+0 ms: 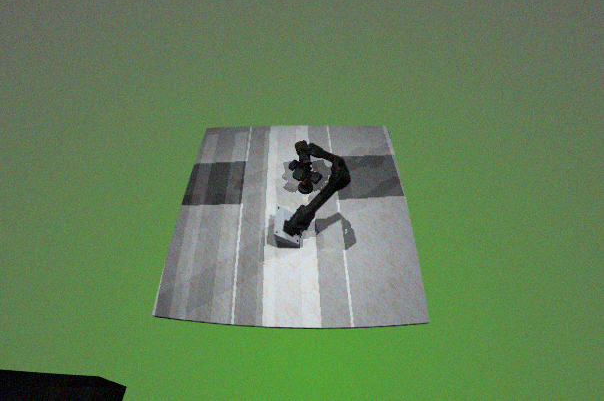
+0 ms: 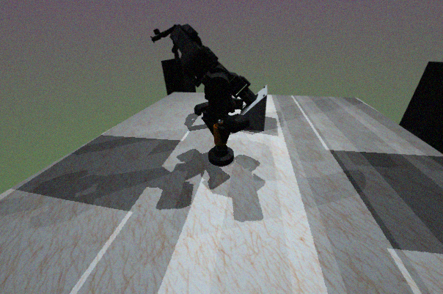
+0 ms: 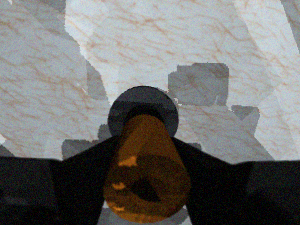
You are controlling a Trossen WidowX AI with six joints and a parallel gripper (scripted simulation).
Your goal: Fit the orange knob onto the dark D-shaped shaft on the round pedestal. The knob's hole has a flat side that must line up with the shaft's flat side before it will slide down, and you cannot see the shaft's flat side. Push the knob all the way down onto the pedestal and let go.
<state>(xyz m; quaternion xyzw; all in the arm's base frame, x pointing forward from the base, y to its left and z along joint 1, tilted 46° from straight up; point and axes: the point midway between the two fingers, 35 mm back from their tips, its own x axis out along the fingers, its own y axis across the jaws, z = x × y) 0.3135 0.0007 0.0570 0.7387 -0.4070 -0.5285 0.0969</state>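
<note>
Now: gripper tip 20 mm below the orange knob. The rest, counted from my gripper tip: dark round pedestal 40 mm below.
</note>
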